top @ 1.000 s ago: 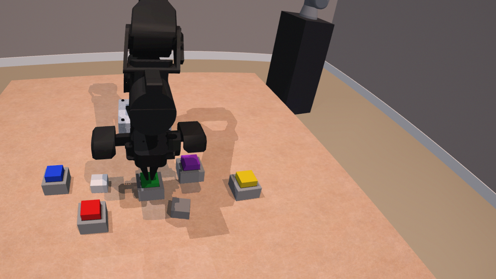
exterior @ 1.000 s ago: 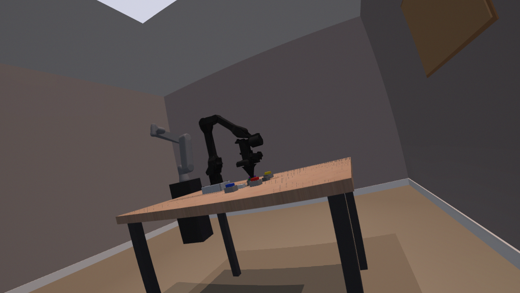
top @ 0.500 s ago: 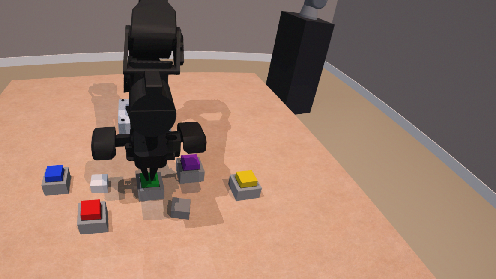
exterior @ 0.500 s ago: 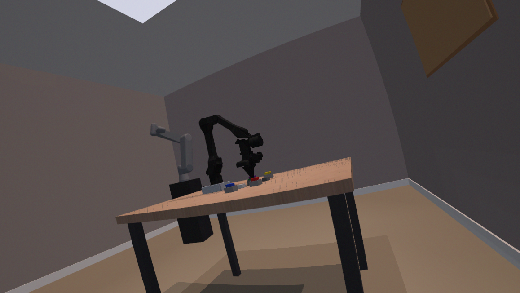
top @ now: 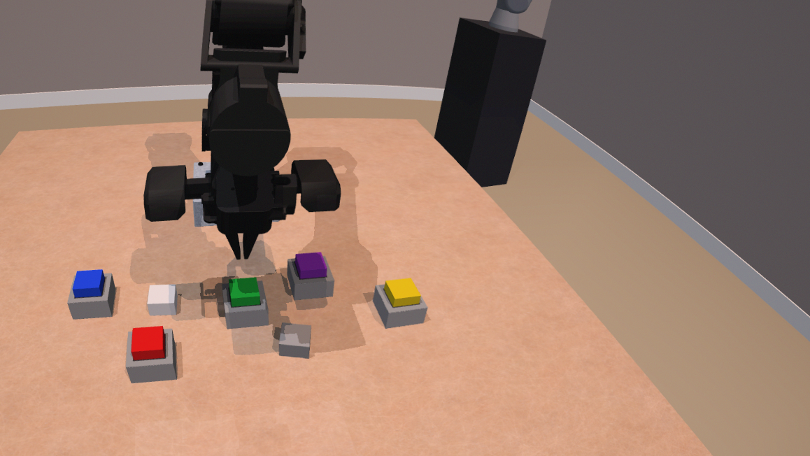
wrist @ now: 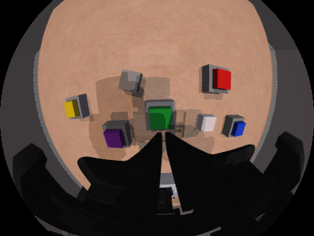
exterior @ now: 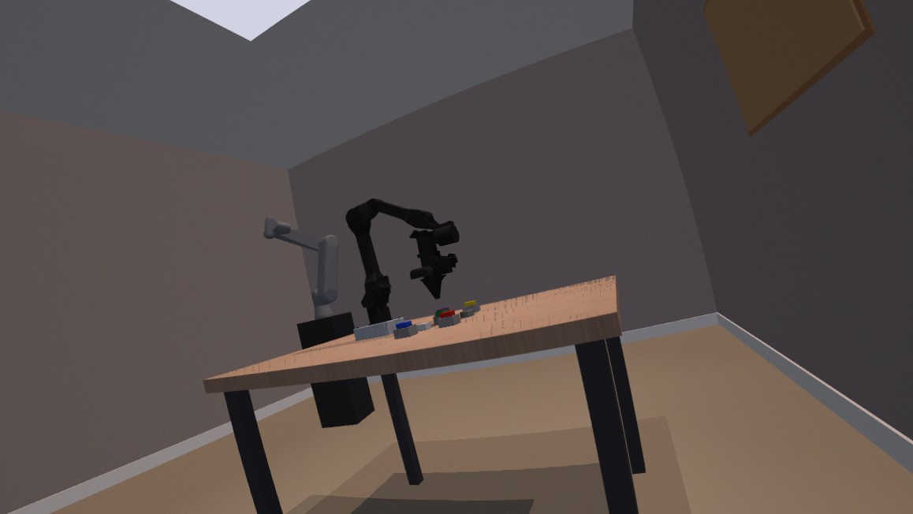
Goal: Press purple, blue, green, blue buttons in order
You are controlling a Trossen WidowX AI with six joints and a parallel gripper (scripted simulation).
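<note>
Now: gripper tip 4 cm above the green button. Also, from my gripper tip: white block: 9 cm to the right, 7 cm below, 3 cm behind; then purple button: 9 cm to the left, 4 cm below, 2 cm behind; then grey block: 7 cm below, 7 cm ahead, 4 cm to the left.
</note>
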